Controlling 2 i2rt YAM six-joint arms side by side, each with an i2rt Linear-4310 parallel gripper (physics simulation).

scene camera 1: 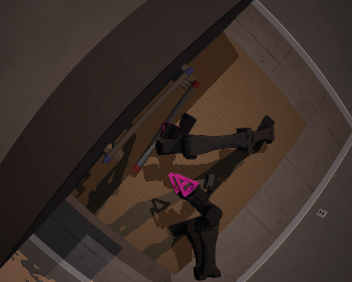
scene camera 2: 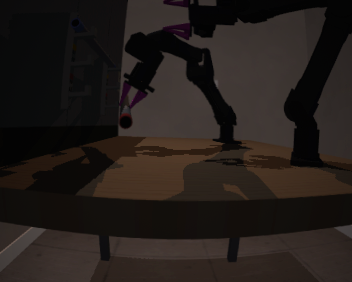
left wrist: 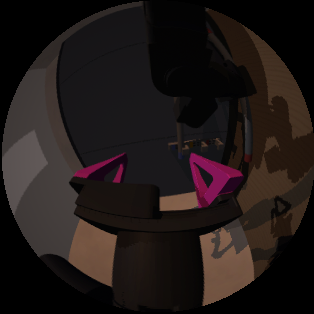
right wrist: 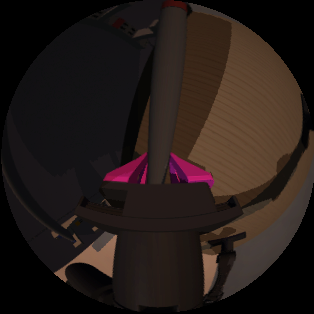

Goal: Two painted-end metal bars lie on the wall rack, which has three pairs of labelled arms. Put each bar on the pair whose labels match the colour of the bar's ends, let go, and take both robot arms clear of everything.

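Frame: origin at the left arm's base, x down, y back, z left, level; metres.
Where they show: left gripper, fingertip midpoint: (scene camera 1: 172,174) (scene camera 2: 163,15) (left wrist: 158,156); right gripper, fingertip midpoint: (scene camera 1: 165,125) (right wrist: 158,155); left arm's base, origin of the base link: (scene camera 1: 188,225) (scene camera 2: 304,160) (right wrist: 227,239); right arm's base, origin of the base link: (scene camera 2: 226,142).
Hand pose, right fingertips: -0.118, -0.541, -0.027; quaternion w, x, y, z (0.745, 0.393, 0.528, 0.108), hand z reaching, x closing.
Things, the pixels of their centre, and the offset from my right fingertips, as dx, dy, dz. Level surfaces: height alone.
- red-ended bar, body centre: (right wrist: 157,160) (scene camera 2: 124,106) (left wrist: 240,87) (scene camera 1: 165,126) -0.005, +0.005, +0.002
- blue-ended bar, body centre: (scene camera 2: 99,50) (left wrist: 176,93) (scene camera 1: 147,113) -0.185, -0.064, +0.069
- wall rack, body centre: (scene camera 2: 79,58) (right wrist: 88,221) (scene camera 1: 114,151) (left wrist: 199,145) -0.107, +0.036, +0.237
- wooden table, its level: dx +0.119
The red-ended bar (scene camera 1: 146,155) (scene camera 2: 126,120) (left wrist: 248,135) (right wrist: 169,75) is off the rack, in the air above the table. My right gripper (scene camera 1: 166,126) (scene camera 2: 127,105) (right wrist: 158,155) is shut on it around its middle. The blue-ended bar (scene camera 1: 145,117) (scene camera 2: 76,23) (left wrist: 180,132) lies on the top pair of arms of the wall rack (scene camera 2: 66,65). A blue label shows beside that pair's near arm in the left wrist view. Yellow and red labels mark the lower arms. My left gripper (scene camera 1: 181,184) (scene camera 2: 167,16) (left wrist: 158,156) is open and empty, away from both bars.
The dark wall panel (left wrist: 110,110) stands behind the rack. The wooden table (scene camera 1: 250,100) (scene camera 2: 150,182) lies below the arms. In scene camera 1, the right forearm (scene camera 1: 215,142) crosses above the left gripper in the picture. In scene camera 2, the left gripper is higher than the right one.
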